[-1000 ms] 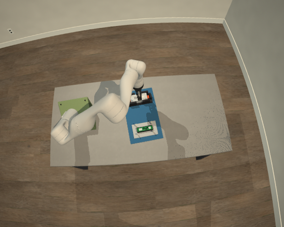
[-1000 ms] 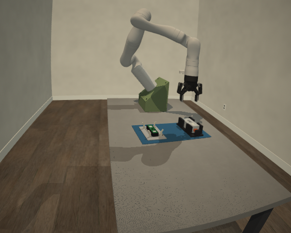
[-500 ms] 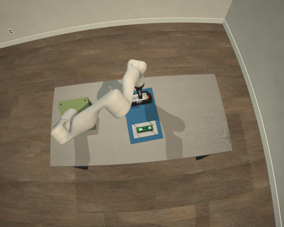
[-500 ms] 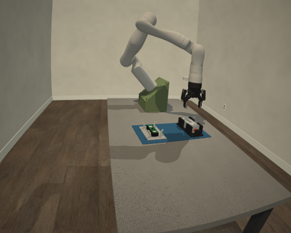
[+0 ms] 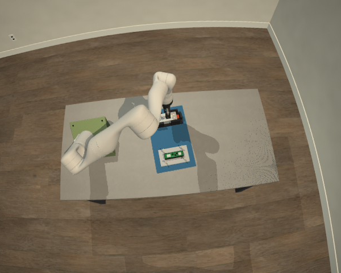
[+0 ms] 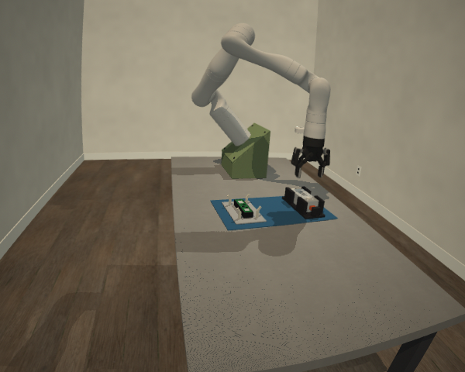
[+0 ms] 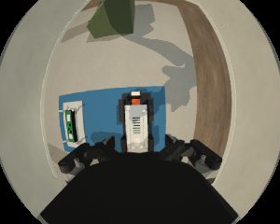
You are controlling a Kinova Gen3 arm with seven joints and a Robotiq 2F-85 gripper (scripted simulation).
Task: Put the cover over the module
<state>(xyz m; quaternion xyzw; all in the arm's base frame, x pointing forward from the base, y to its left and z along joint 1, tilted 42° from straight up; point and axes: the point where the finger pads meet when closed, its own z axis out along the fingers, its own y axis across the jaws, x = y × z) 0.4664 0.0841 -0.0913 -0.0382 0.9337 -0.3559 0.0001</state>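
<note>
My hand is 1 cm to the left of the white cover and 9 cm above it.
</note>
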